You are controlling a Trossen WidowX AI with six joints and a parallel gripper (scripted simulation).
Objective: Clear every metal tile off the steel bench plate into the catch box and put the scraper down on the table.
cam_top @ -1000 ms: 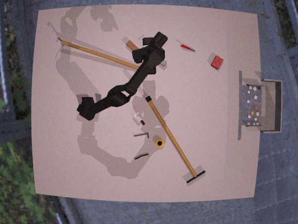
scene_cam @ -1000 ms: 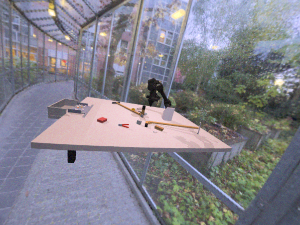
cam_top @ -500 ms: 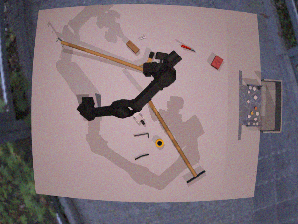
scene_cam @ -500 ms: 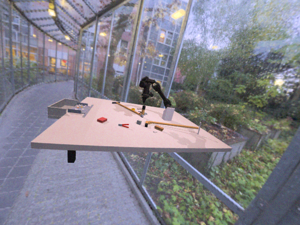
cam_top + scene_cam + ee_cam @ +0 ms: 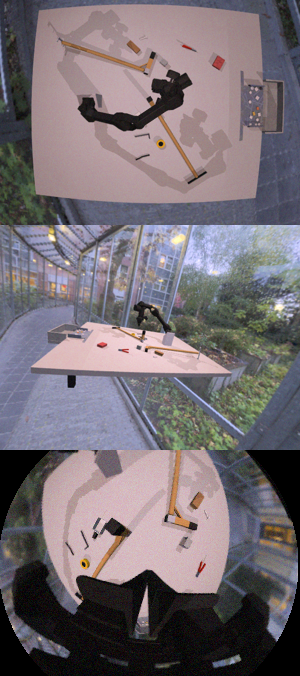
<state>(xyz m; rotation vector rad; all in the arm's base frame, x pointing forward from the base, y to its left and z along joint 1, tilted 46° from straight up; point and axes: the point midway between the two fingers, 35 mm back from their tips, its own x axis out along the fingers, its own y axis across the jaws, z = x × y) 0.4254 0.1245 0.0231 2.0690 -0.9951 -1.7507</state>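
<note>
My gripper tip is now 10 mm past the yellow tape roll, 320 mm to the left of it and 190 mm above it. The rest, counted from my gripper tip: long scraper 70 mm ahead, 290 mm to the right, 140 mm below; then hex key 110 mm behind, 270 mm to the right, 190 mm below; then grey cube 180 mm to the left, 180 mm below.
</note>
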